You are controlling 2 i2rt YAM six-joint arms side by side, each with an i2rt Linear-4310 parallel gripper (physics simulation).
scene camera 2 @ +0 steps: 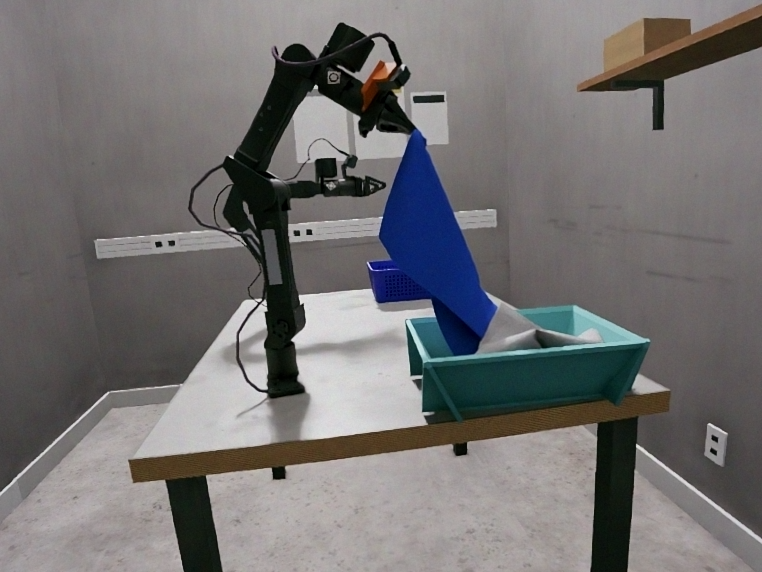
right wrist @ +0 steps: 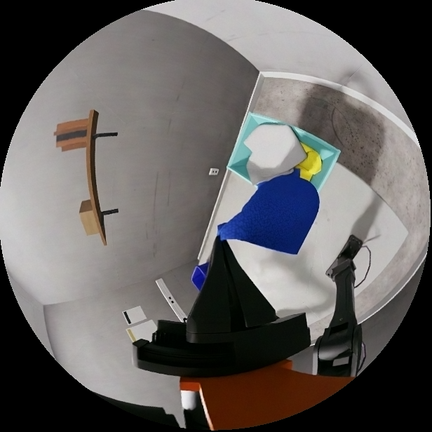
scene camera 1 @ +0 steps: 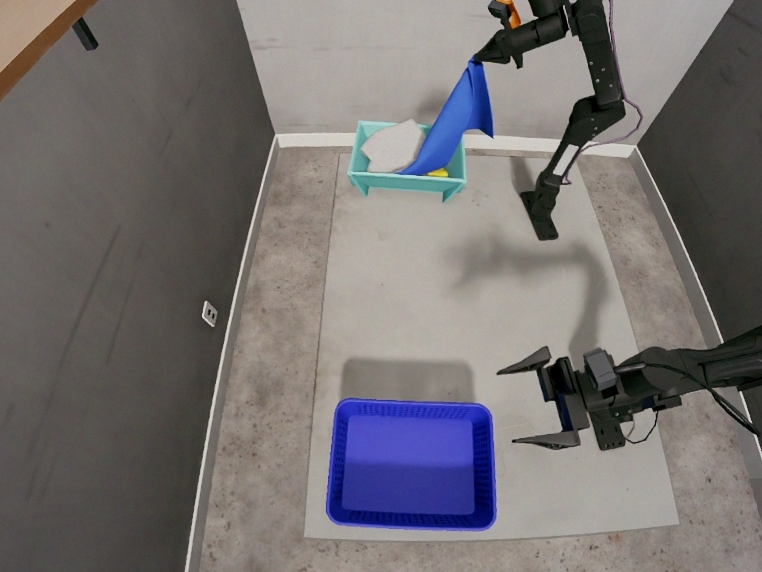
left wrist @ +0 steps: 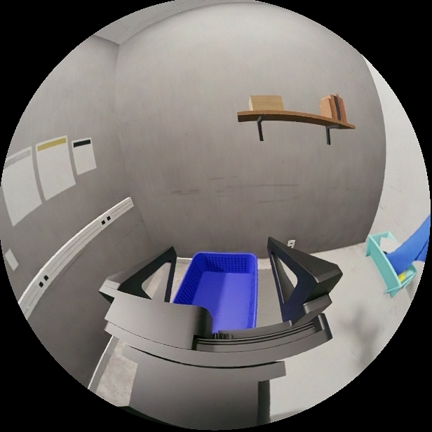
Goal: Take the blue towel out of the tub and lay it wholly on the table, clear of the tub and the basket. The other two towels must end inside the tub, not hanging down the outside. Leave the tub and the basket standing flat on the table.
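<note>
My right gripper (scene camera 1: 477, 59) (scene camera 2: 414, 131) (right wrist: 218, 238) is shut on a corner of the blue towel (scene camera 1: 458, 116) (scene camera 2: 427, 227) (left wrist: 411, 248) (right wrist: 285, 212), high above the table. The towel hangs slanting down, its lower end inside the teal tub (scene camera 1: 406, 181) (scene camera 2: 523, 381) (left wrist: 382, 262). The grey towel (scene camera 1: 392, 147) (scene camera 2: 513, 329) (right wrist: 275, 145) is bunched in the tub, against the blue towel's lower part. The yellow towel (scene camera 1: 438, 173) (right wrist: 311, 160) lies in the tub, partly hidden. My left gripper (scene camera 1: 505, 406) (left wrist: 219, 247) is open and empty, beside and above the blue basket (scene camera 1: 413, 405) (scene camera 2: 397, 287) (left wrist: 225, 295).
The tub stands flat near one end of the table (scene camera 1: 381, 258) (scene camera 2: 363, 394), the basket near the other. A wall rises close behind the tub in scene camera 1. A shelf (scene camera 2: 677, 55) (left wrist: 295, 118) with boxes is on the side wall.
</note>
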